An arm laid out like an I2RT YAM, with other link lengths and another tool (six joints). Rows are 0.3 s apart.
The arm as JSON. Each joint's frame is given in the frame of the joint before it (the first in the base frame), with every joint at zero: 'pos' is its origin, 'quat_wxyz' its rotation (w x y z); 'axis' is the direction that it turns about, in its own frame. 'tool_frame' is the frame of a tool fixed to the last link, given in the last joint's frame.
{
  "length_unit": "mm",
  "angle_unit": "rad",
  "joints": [
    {
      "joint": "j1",
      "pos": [
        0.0,
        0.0,
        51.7
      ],
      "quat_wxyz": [
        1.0,
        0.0,
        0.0,
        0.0
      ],
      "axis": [
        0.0,
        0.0,
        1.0
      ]
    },
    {
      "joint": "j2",
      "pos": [
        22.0,
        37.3,
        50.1
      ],
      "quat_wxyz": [
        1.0,
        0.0,
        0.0,
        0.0
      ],
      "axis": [
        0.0,
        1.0,
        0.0
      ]
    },
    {
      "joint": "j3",
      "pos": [
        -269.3,
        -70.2,
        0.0
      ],
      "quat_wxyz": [
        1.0,
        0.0,
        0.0,
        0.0
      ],
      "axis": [
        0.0,
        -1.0,
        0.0
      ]
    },
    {
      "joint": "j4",
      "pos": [
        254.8,
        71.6,
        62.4
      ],
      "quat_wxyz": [
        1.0,
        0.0,
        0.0,
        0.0
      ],
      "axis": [
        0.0,
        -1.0,
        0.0
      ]
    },
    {
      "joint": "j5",
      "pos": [
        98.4,
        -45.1,
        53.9
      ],
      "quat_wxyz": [
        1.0,
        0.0,
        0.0,
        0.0
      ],
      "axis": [
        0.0,
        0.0,
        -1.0
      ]
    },
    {
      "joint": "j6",
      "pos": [
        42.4,
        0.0,
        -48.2
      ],
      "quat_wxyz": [
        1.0,
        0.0,
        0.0,
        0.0
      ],
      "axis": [
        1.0,
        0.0,
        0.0
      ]
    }
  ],
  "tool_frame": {
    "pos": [
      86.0,
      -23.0,
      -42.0
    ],
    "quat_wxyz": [
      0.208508,
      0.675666,
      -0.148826,
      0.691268
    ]
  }
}
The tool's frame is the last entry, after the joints.
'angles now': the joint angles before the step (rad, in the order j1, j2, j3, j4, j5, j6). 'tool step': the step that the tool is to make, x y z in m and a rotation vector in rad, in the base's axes. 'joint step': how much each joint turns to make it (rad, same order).
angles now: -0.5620, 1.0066, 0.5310, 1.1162, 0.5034, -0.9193
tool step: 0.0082, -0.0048, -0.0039, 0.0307, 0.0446, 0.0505
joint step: -0.0172, -0.0201, 0.0166, -0.1114, -0.0548, 0.0448
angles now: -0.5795, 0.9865, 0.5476, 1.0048, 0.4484, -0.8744
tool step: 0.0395, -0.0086, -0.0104, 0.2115, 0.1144, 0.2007
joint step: -0.0094, -0.0199, 0.1676, -0.4755, -0.1455, 0.2031
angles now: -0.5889, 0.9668, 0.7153, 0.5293, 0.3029, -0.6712
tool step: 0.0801, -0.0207, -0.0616, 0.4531, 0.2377, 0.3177
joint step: -0.0541, 0.2757, 0.3566, -0.5750, -0.3618, 0.2425
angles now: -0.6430, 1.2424, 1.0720, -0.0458, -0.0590, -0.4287
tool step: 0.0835, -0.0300, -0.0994, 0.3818, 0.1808, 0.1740
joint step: -0.0212, 0.4658, 0.3345, -0.2274, -0.2530, 0.1041
